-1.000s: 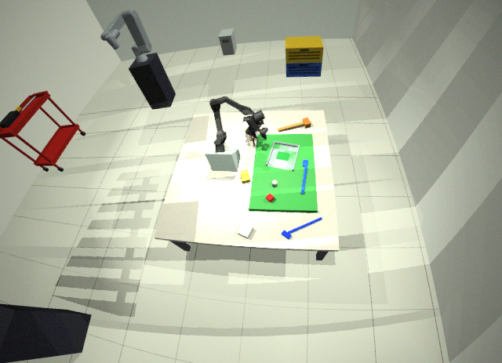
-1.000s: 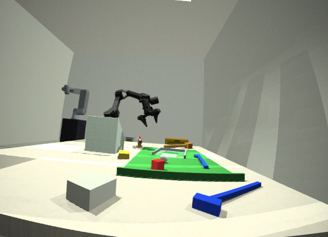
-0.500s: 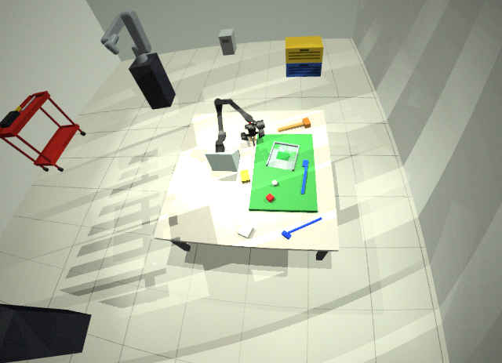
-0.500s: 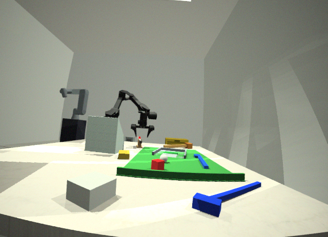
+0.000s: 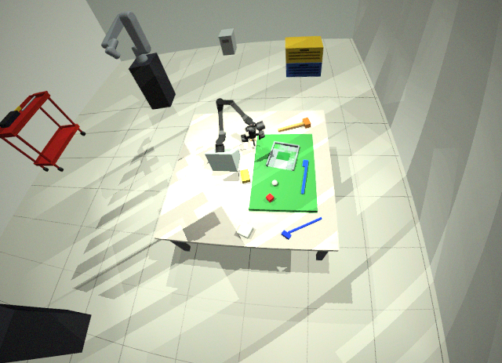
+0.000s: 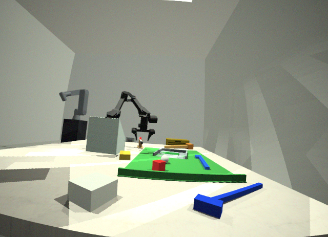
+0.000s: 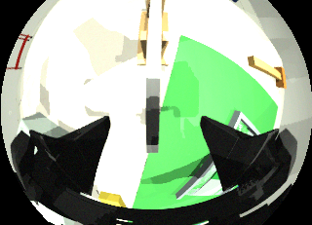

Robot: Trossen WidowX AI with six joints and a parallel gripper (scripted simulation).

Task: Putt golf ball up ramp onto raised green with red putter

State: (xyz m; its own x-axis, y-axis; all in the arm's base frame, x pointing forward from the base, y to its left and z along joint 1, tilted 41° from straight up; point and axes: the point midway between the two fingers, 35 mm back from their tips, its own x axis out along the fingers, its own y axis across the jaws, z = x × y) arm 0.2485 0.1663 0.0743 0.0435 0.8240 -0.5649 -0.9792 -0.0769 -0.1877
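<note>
The yellow block lies 310 mm to the right of my gripper tip, 70 mm behind it and 60 mm below it. From my gripper tip the other things lie so: green mat 250 mm to the right, 240 mm ahead, 70 mm below; then wooden stand 130 mm to the left, 40 mm below, 30 mm behind; then red putter 110 mm to the left, 30 mm behind, 20 mm below.
</note>
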